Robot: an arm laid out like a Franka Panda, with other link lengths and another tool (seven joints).
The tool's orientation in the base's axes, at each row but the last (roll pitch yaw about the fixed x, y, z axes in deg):
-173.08 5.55 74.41
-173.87 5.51 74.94
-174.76 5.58 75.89
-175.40 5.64 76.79
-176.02 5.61 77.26
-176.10 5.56 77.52
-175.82 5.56 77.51
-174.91 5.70 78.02
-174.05 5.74 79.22
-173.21 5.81 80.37
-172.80 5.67 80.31
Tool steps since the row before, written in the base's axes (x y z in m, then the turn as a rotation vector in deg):
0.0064 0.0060 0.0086 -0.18 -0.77 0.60
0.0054 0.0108 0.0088 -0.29 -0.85 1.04
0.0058 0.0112 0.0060 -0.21 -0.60 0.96
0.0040 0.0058 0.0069 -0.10 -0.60 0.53
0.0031 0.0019 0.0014 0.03 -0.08 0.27
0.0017 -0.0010 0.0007 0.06 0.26 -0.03
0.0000 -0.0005 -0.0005 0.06 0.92 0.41
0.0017 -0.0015 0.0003 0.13 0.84 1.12
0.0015 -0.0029 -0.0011 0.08 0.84 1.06
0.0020 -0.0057 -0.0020 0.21 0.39 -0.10
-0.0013 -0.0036 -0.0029 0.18 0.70 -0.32
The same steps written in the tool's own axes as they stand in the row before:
0.0066 0.0034 -0.0098 -0.84 -0.03 -0.52
0.0109 0.0013 -0.0101 -0.99 -0.16 -0.94
0.0116 0.0022 -0.0074 -0.72 -0.14 -0.88
0.0059 0.0020 -0.0077 -0.66 0.00 -0.47
0.0024 0.0025 -0.0018 -0.10 0.03 -0.26
-0.0007 0.0018 -0.0008 0.27 0.00 0.00
-0.0004 0.0001 0.0005 0.87 -0.18 -0.48
-0.0011 0.0019 -0.0004 0.73 -0.15 -1.19
-0.0024 0.0021 0.0011 0.73 -0.20 -1.12
-0.0051 0.0032 0.0022 0.43 0.15 0.04
-0.0035 -0.0003 0.0033 0.75 0.09 0.24

